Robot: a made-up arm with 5 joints.
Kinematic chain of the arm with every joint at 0, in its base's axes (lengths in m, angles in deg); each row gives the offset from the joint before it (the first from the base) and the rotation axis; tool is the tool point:
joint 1: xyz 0 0 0.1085 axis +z
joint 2: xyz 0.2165 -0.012 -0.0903 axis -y
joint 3: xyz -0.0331 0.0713 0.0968 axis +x
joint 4: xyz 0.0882 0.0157 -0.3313 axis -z
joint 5: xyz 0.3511 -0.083 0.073 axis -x
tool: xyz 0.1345 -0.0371 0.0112
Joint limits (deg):
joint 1: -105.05..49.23
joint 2: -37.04..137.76
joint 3: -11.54..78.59
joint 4: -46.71..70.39
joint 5: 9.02..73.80
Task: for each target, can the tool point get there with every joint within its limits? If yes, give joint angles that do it. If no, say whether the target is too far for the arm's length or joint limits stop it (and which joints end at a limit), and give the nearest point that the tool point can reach.
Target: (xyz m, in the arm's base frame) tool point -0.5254 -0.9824 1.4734
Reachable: no: too far | nearest point -0.1717 -0.4778 0.5032 | short by 1.149 m
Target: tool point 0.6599 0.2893 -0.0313
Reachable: yes | joints 35.33 20.80 19.75 26.80 32.44
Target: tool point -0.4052 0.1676 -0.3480
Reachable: no: joint limits stop it (at a limit: joint 1, joint 2, joint 4, joint 5) | nearest point -0.3197 -0.0365 -0.2897 | short by 0.229 m
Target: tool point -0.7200 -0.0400 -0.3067
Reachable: no: joint limits stop it (at a limit: joint 1, joint 2, joint 5) | nearest point -0.4752 -0.1408 -0.1772 | short by 0.295 m
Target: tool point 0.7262 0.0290 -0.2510
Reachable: yes | joints -10.44 -17.24 12.63 -16.25 42.41
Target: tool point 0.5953 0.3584 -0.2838
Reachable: yes | joints 21.59 -20.28 25.91 -2.98 67.70
